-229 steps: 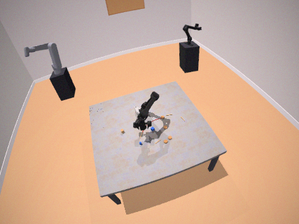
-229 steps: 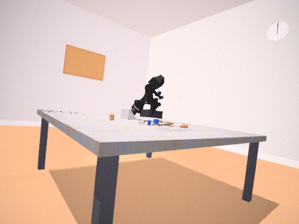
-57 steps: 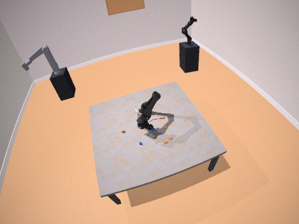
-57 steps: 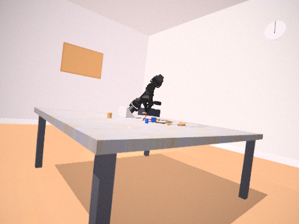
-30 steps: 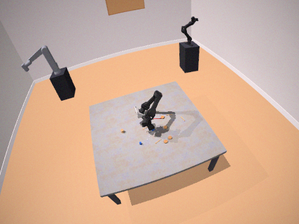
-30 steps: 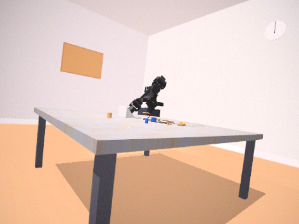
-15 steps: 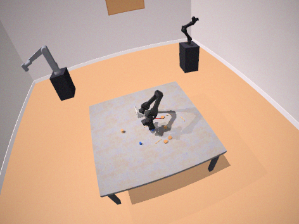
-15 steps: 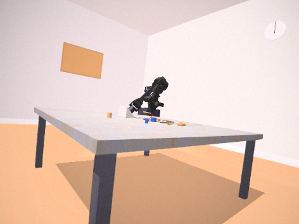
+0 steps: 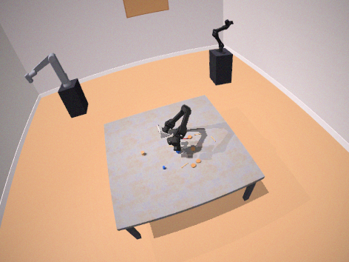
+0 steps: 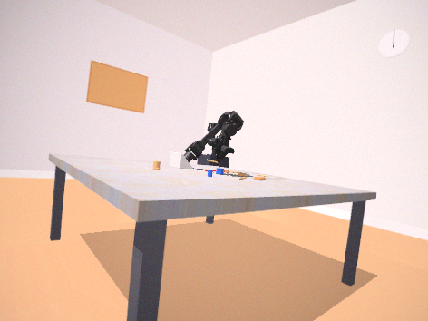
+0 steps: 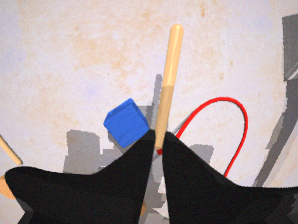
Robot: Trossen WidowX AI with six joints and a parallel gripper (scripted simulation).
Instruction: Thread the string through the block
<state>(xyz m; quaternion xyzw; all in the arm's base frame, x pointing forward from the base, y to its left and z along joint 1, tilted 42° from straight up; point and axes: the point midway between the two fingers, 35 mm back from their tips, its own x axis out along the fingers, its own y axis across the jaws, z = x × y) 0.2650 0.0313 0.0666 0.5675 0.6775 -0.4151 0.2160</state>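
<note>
My gripper tip is 2 cm short of the blue block and 4 cm above it. From my gripper tip the other things lie so: round wooden button: 12 cm behind, 16 cm to the left, 5 cm below; wooden block: 5 cm behind, 32 cm to the right, 4 cm below; short stick: 13 cm behind, 23 cm to the left, 6 cm below.
</note>
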